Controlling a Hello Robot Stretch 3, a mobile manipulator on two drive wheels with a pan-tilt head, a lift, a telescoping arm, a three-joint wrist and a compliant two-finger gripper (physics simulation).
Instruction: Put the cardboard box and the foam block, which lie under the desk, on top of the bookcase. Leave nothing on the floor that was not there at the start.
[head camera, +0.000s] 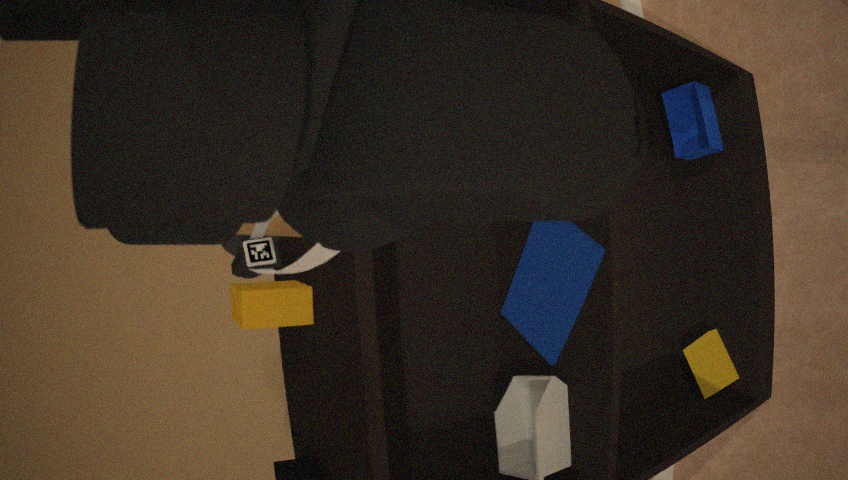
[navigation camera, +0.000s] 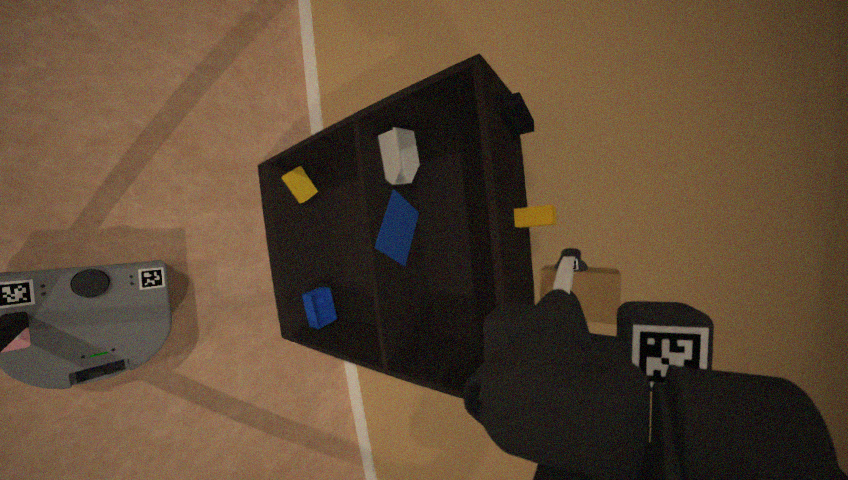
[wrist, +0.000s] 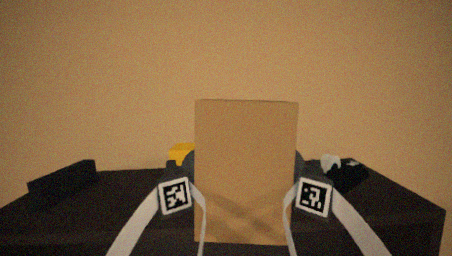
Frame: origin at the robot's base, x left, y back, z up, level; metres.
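Seen in the pictures: gripper, fingertip midpoint: (navigation camera: 572, 288); robot's base at its link origin: (navigation camera: 91, 281).
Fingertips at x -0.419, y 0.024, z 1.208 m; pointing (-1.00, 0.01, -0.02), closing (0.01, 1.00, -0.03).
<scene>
Offsets run from my fingertips to a thing's top centre.
The cardboard box {dx +0.019, dy +0.000, dz +0.056 m} (navigation camera: 599, 297) (wrist: 245, 130) is upright between the fingers of my gripper (wrist: 241, 166), which is shut on it. The box is near the top of the dark bookcase (head camera: 615, 285) (navigation camera: 484, 172) (wrist: 125, 187); the gap below the box cannot be judged. In the head view my arm and wrist hide most of the box. A yellow block {dx -0.292, dy -0.118, dz -0.058 m} (head camera: 273, 306) (navigation camera: 534, 215) (wrist: 180, 152) sits on the bookcase top, to the left of the box in the wrist view. I cannot tell whether it is the foam block. The desk does not show.
On the bookcase top are a black object {dx -0.261, dy -0.372, dz -0.094 m} (navigation camera: 520, 113) (wrist: 65, 180) and another black object (wrist: 348, 175) with a whitish part. Blue, white and yellow things stand on the shelves. The wall is behind. My base (navigation camera: 119, 321) is on the floor before the bookcase.
</scene>
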